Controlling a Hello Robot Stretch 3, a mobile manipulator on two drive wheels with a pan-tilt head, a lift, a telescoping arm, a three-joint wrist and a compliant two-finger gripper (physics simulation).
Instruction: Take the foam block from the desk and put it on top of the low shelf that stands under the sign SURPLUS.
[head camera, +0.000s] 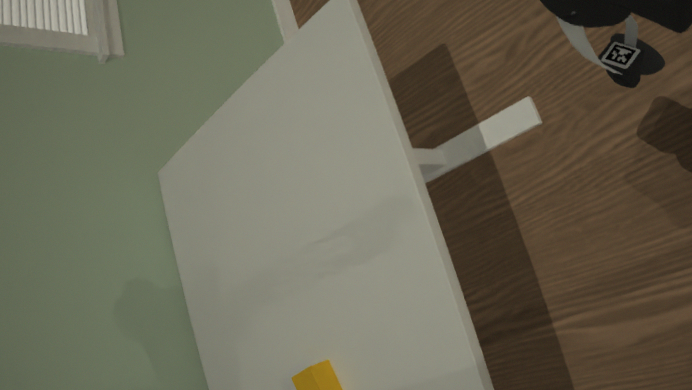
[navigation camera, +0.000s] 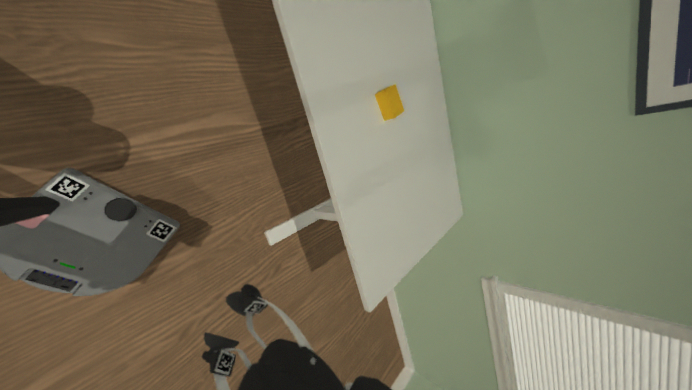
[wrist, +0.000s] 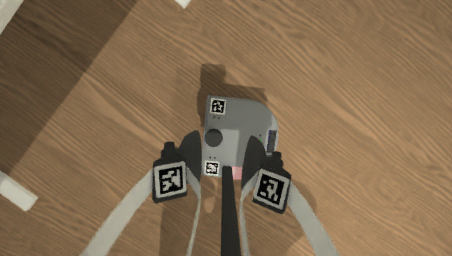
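Pixels of known places: gripper, fingertip midpoint: (head camera: 654, 32) (navigation camera: 227, 315); robot's base, origin of the base link: (navigation camera: 120, 208).
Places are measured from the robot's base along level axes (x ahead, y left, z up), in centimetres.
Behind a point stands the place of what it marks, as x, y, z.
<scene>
The foam block (head camera: 318, 376) {63.0, -34.4, 75.6} (navigation camera: 389, 103) {64.0, -31.9, 76.2} is yellow and lies on the white desk (head camera: 300, 165) {37.3, -59.9, 72.0} (navigation camera: 395, 200) {43.7, -57.0, 72.0}. In the head camera view the bottom edge cuts the block off; in the navigation camera view it shows whole, towards the wall side of the desk top. My gripper (navigation camera: 233, 324) {-2.2, -14.2, 91.3} (wrist: 222, 151) {-2.2, -14.2, 91.3} is open, with no object between its fingers. It hangs over the floor beyond the near end of the desk, apart from the desk and the block. In the head camera view one fingertip shows at the top right. The low shelf and the sign SURPLUS do not show.
My base (navigation camera: 95, 235) {-9.2, 0.2, 16.0} (wrist: 242, 117) stands on the wood floor beside the desk. A desk foot (head camera: 510, 122) (navigation camera: 285, 231) (wrist: 17, 192) sticks out over the floor. Behind the desk is a green wall (head camera: 100, 150) {67.3, -116.5, 86.0} (navigation camera: 560, 200) {76.0, -103.6, 109.3} with a blinded window (head camera: 45, 17) {43.9, -149.8, 97.2} (navigation camera: 590, 340) {39.0, -157.2, 116.2} and a framed picture (navigation camera: 642, 75) {96.6, -69.2, 128.4}.
</scene>
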